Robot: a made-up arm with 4 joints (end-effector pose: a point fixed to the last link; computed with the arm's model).
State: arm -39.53 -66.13 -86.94 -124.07
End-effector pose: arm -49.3 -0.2 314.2 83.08 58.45 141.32
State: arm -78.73 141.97 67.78 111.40
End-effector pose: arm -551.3 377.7 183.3 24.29 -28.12 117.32
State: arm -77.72 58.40 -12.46 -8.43
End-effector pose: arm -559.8 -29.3 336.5 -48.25 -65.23 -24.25
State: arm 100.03 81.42 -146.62 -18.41
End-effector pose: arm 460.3 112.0 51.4 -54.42 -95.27 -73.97
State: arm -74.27 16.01 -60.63 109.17
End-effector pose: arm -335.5 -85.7 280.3 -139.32 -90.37 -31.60
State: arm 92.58 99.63 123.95 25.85
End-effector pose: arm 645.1 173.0 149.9 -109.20 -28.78 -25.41
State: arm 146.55 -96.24 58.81 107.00
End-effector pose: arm -49.4 107.5 100.4 -11.34 -154.30 -16.99
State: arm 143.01 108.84 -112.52 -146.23
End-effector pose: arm 209.6 112.1 -290.9 59.84 -99.94 46.51
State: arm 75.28 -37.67 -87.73 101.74
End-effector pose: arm 264.9 -32.9 80.5 -18.63 -16.88 50.60
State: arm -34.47 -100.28 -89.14 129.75
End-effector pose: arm -61.6 95.8 279.0 -11.96 -113.96 -47.34
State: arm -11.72 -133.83 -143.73 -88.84
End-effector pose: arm -82.4 106.0 293.9 -32.72 57.64 -148.67
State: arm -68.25 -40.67 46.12 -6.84
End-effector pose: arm -97.1 -257.0 156.5 64.47 -47.15 -12.76
